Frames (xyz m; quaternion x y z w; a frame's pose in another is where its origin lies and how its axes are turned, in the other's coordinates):
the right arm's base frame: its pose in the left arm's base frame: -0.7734 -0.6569 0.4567 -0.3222 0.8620 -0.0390 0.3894
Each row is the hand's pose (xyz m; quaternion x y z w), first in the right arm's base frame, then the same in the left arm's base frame.
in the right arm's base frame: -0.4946 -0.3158 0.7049 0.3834 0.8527 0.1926 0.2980
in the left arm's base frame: 0.1253 -0.4869 0.3878 -0.2526 -0.6360 0.5419 0.4879
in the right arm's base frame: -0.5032 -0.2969 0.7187 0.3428 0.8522 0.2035 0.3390
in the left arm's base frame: 0.1292 -0.4644 0.3778 -0.2329 -0.6762 0.5040 0.4842
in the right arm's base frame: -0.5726 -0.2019 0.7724 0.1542 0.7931 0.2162 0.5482
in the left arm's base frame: 0.1506 -0.3389 0.3551 -0.1007 -0.8450 0.3256 0.4121
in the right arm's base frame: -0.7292 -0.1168 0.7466 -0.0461 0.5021 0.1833 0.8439
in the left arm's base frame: 0.1646 -0.1848 0.4471 0.1123 -0.9838 0.0836 0.1119
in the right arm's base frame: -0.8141 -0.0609 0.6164 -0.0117 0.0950 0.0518 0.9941
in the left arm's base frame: 0.0861 -0.1148 0.5745 -0.2765 0.9110 -0.0391 0.3034
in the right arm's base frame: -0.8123 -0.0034 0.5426 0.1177 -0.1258 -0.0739 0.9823
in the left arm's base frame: 0.0036 -0.0840 0.6063 -0.3393 0.7693 -0.1280 0.5260
